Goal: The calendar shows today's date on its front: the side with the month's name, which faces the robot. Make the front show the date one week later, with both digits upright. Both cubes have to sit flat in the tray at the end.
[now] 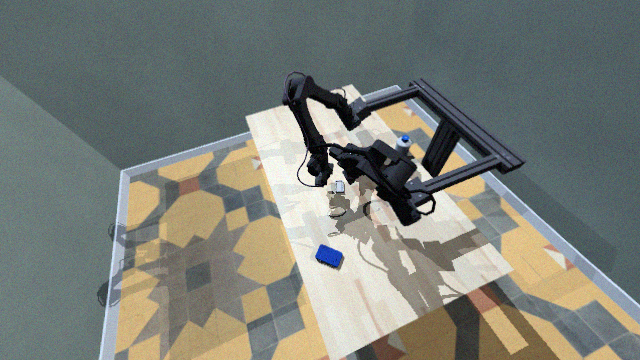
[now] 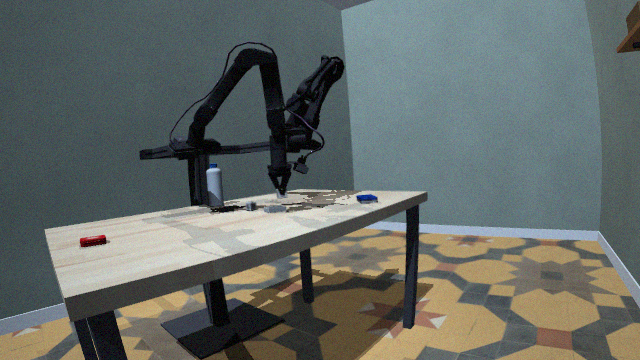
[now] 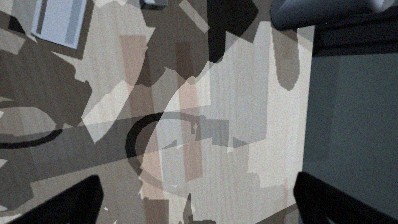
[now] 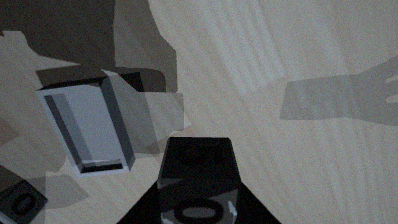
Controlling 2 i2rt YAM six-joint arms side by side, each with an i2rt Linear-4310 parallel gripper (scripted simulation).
Labels:
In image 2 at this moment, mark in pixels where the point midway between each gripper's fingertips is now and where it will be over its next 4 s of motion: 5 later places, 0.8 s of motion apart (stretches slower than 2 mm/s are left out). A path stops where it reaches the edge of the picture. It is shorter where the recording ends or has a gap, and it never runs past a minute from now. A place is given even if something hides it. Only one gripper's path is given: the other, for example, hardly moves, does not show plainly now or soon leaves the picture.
The right gripper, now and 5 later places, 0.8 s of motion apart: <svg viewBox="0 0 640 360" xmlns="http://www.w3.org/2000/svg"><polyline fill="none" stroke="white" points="280,193 271,191 267,198 268,203 263,187 249,196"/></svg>

